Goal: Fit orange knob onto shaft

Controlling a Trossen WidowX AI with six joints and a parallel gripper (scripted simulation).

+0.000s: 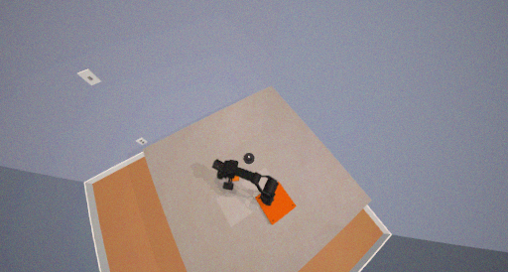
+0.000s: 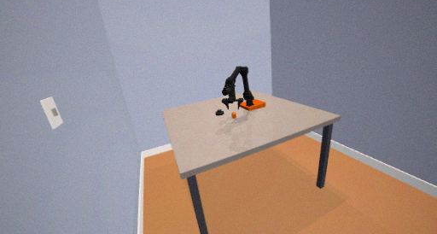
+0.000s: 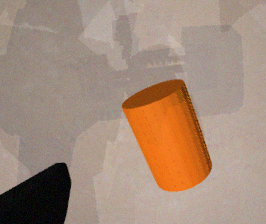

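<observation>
My gripper tip is 60 mm above the orange knob. Round my gripper tip: dark round pedestal (190 mm to the right, 50 mm below, 40 mm ahead).
</observation>
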